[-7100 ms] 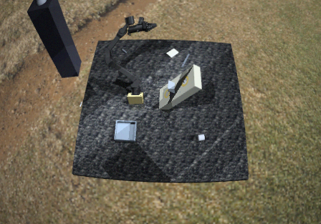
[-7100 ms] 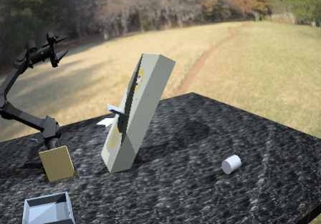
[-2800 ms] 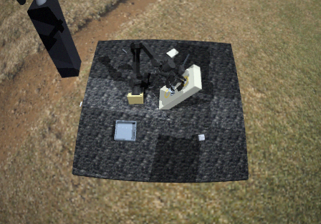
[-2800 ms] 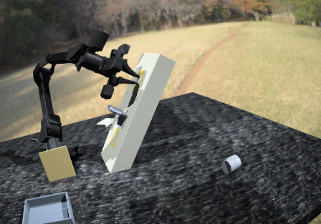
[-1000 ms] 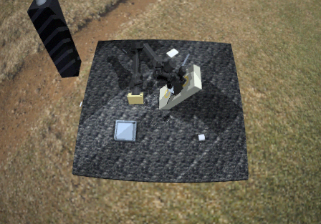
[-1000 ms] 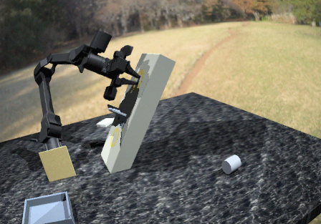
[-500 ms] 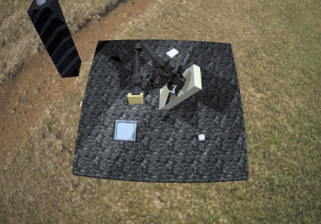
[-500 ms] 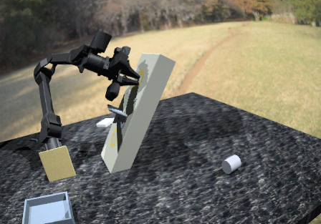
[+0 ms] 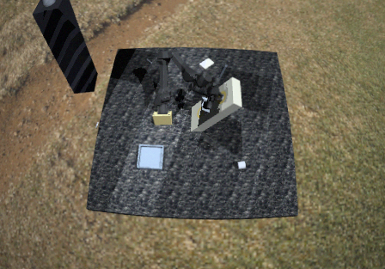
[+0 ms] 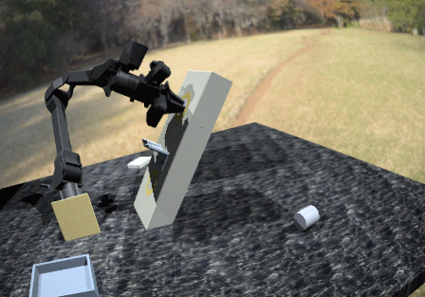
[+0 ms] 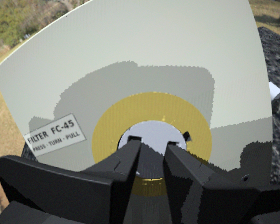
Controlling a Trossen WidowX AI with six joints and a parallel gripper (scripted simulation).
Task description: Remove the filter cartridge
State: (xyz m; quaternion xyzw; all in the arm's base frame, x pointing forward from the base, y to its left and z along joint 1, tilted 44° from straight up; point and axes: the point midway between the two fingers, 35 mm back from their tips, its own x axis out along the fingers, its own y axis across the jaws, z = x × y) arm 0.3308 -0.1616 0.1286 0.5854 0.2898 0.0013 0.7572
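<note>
My gripper tip is now 10 mm short of the round filter cartridge and 10 mm above it. From my gripper tip the other things lie so: cream service panel 80 mm below, 40 mm behind; then light-blue tray 440 mm behind, 250 mm to the right, 240 mm below; then flat white block 480 mm to the left, 240 mm below, 50 mm behind.
</note>
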